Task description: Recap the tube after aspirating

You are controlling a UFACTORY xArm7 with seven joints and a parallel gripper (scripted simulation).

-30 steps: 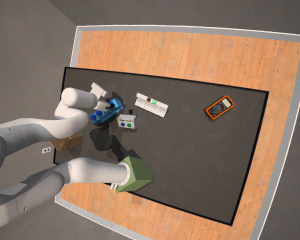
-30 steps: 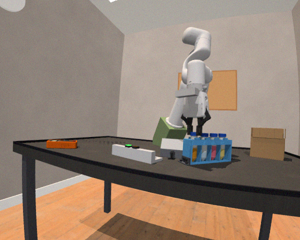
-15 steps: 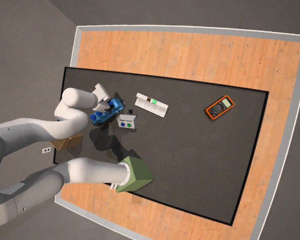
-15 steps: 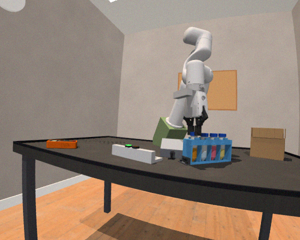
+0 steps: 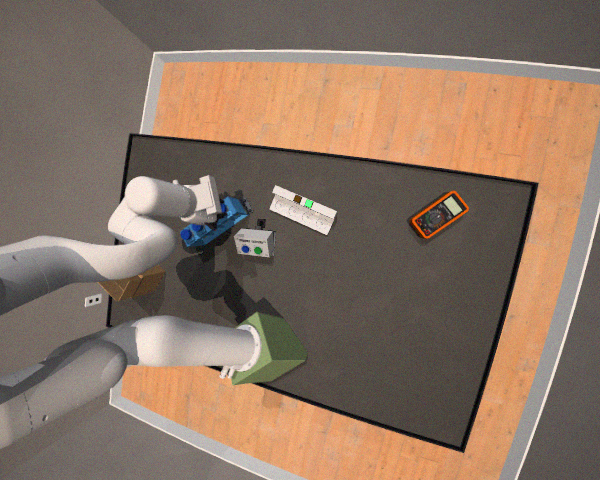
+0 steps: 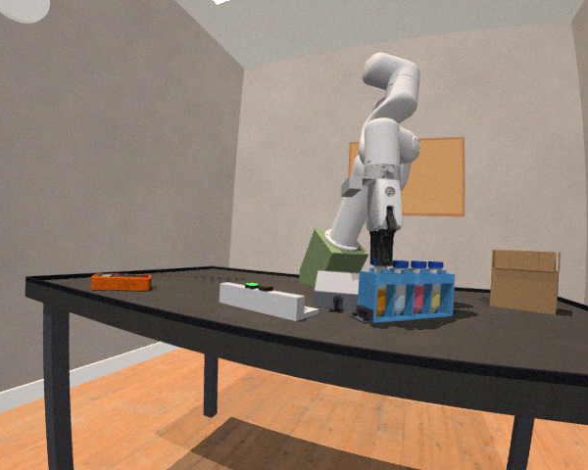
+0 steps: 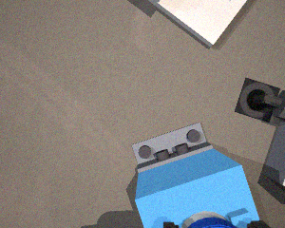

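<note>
Now: hand 10 mm above the blue cap. Round my hand: blue cycle key 110 mm behind, 90 mm to the right, 60 mm below; key housing 110 mm to the right, 80 mm below, 80 mm behind; tube neck 10 mm below.
</note>
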